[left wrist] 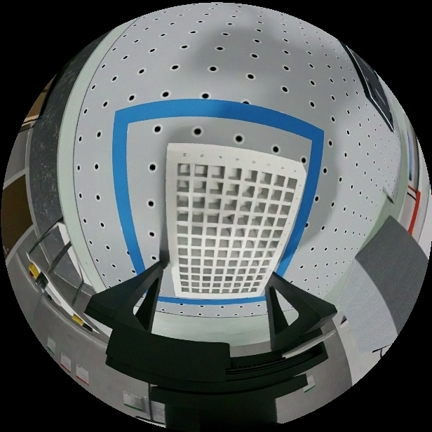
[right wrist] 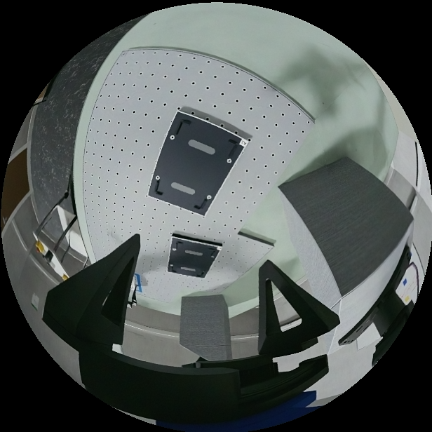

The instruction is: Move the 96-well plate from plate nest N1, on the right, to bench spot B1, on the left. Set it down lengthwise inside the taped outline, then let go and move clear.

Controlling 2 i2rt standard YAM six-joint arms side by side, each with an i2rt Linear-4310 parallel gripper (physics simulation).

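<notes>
The white 96-well plate (left wrist: 231, 227) lies lengthwise within the blue taped outline (left wrist: 120, 165), close to its right strip in the left wrist view. My left gripper (left wrist: 215, 272) is open around the plate's near end, with a narrow gap beside each fingertip. The plate's underside is hidden. My right gripper (right wrist: 206, 255) is open and empty, high above the board. Two dark nests, a larger-looking one (right wrist: 195, 162) and a farther one (right wrist: 192, 256), show in the right wrist view, both without a plate. Their labels are too small to read.
The perforated board (left wrist: 175, 50) (right wrist: 115, 125) lies on a pale green bench top (right wrist: 240, 45). A large grey block (right wrist: 350, 220) (left wrist: 395, 280) stands at the right, and a smaller grey block (right wrist: 205, 322) beyond the right fingers. Part of a dark nest (left wrist: 372, 87) shows at upper right.
</notes>
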